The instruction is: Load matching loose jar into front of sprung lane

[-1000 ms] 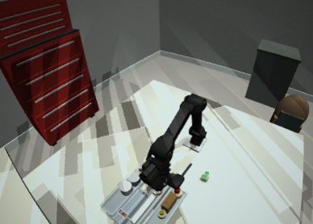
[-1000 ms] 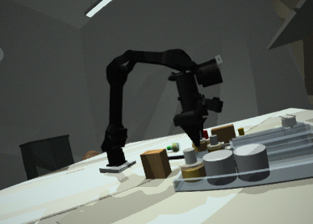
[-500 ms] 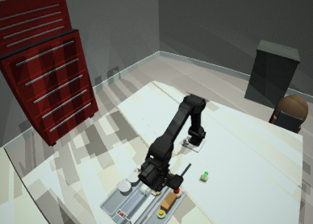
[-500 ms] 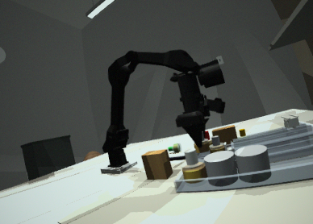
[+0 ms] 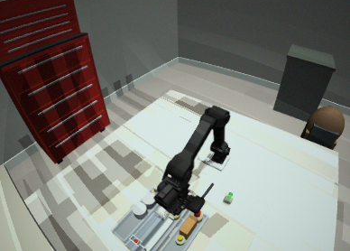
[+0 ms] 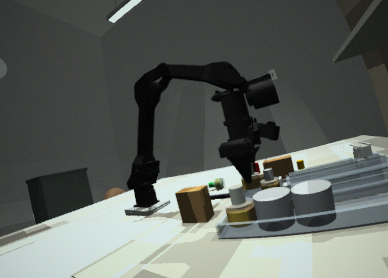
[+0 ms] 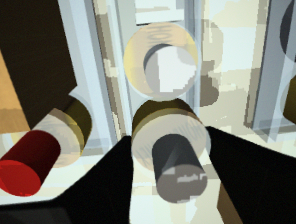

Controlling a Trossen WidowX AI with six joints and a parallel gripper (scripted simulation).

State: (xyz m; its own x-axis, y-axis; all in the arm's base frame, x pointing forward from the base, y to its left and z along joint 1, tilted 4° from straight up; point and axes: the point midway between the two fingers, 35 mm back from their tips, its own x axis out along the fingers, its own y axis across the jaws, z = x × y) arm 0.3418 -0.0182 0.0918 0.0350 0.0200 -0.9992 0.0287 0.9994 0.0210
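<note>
Now: gripper tip 12 cm past the black rod, 5 cm to the right of it and 4 cm above it. The rest, counted from my gripper tip: green jar: 15 cm behind, 16 cm to the left, 3 cm below; then grey rack: 15 cm ahead, 3 cm to the right, 3 cm below; then brown box: 11 cm behind, 8 cm to the right, 1 cm below.
</note>
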